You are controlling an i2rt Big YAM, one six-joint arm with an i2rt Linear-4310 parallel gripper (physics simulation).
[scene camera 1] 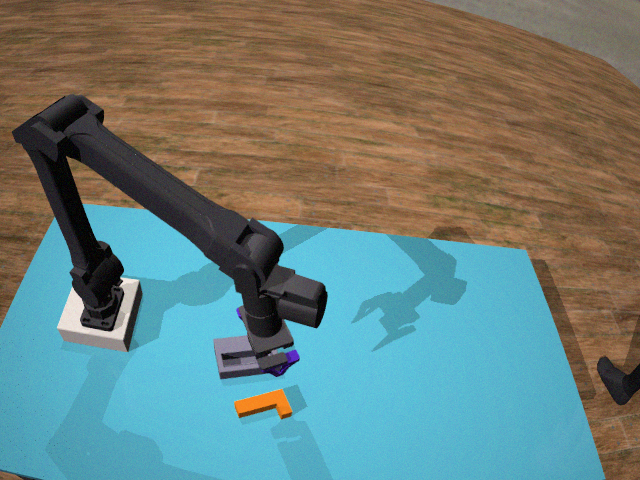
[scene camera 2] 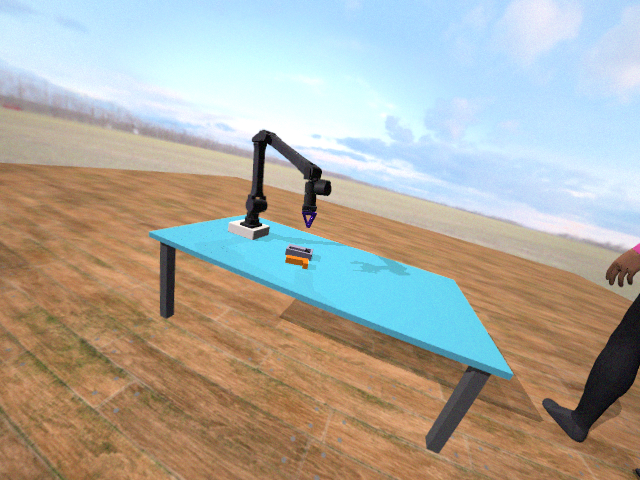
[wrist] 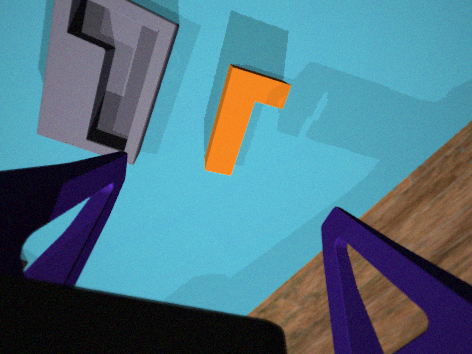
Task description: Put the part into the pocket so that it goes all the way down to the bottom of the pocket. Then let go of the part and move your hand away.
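Seen in the pictures: gripper, fingertip midpoint: [scene camera 1: 270, 354] [scene camera 2: 307, 226] [wrist: 233, 192]; arm's base, link origin: [scene camera 1: 103, 308] [scene camera 2: 251, 225].
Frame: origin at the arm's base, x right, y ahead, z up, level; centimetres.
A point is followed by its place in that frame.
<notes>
The part is an orange L-shaped piece [scene camera 1: 259, 403] {z -2.7, x 16.6, y 39.7 cm} [scene camera 2: 295, 260] {z -3.5, x 17.6, y 39.9 cm} [wrist: 229, 120] {z -2.7, x 15.3, y 40.3 cm}. It lies flat on the table, apart from the grey block, on its near side in scene camera 1. The grey block [scene camera 1: 230, 344] {z -2.1, x 2.8, y 32.1 cm} [scene camera 2: 289, 250] {z -2.8, x 9.9, y 32.3 cm} [wrist: 70, 90] {z -2.1, x 2.5, y 33.6 cm} has an L-shaped pocket [wrist: 118, 75] {z -5.2, x 4.6, y 36.4 cm} with no part in it. My gripper [scene camera 2: 309, 225] {z 13.7, x 13.2, y 40.7 cm} [wrist: 233, 192] {z 13.7, x 13.2, y 40.7 cm} is open and empty, and hangs well above the table. In scene camera 1 it hides the block's right end, and its far finger is mostly hidden. In the wrist view the part shows ahead, between the fingertips' directions, and the block is to the upper left.
The blue table [scene camera 1: 465, 361] {z -5.6, x 0.9, y 91.6 cm} [scene camera 2: 392, 310] {z -5.7, x 25.8, y 88.5 cm} carries the arm's white base block [scene camera 1: 93, 338] {z -1.7, x 7.7, y -0.7 cm} [scene camera 2: 241, 230] {z -2.3, x 7.7, y -0.8 cm} at the left. Arm shadows fall on the table. A person's foot [scene camera 1: 614, 381] [scene camera 2: 566, 419] shows beyond the table's right edge. The wooden floor [wrist: 430, 210] shows past the table edge.
</notes>
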